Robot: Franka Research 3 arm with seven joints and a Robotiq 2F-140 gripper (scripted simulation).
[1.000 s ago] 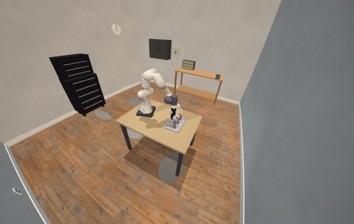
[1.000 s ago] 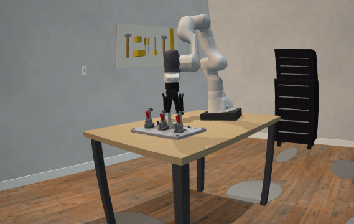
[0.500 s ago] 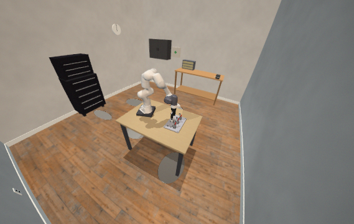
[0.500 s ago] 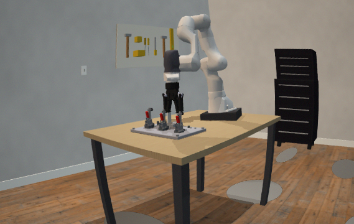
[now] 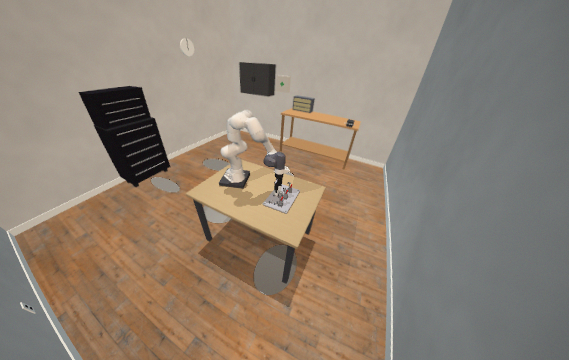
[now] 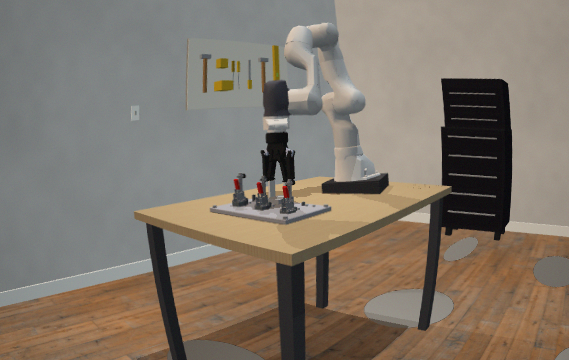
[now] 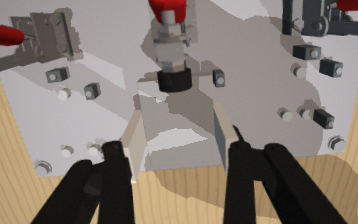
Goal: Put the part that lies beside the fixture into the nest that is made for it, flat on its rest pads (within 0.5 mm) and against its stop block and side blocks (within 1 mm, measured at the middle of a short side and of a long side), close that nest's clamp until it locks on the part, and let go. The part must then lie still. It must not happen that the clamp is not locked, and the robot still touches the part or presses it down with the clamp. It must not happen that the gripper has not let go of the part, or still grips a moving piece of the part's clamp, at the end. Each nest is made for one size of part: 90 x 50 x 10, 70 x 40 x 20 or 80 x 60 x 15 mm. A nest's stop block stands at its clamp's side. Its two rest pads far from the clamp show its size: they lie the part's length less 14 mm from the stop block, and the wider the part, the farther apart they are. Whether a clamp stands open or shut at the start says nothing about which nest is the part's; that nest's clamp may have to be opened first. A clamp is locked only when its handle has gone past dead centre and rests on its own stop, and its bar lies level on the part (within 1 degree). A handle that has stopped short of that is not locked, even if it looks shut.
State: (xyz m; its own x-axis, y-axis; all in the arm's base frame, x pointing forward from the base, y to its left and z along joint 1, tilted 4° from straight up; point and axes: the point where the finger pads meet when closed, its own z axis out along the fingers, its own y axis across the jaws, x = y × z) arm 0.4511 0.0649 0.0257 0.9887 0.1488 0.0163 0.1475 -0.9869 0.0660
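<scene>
My hand is 30 mm above the grey part. Also, from my hand: grey fixture plate: 50 mm ahead, 50 mm below; clamp: 100 mm ahead, 100 mm to the right.
</scene>
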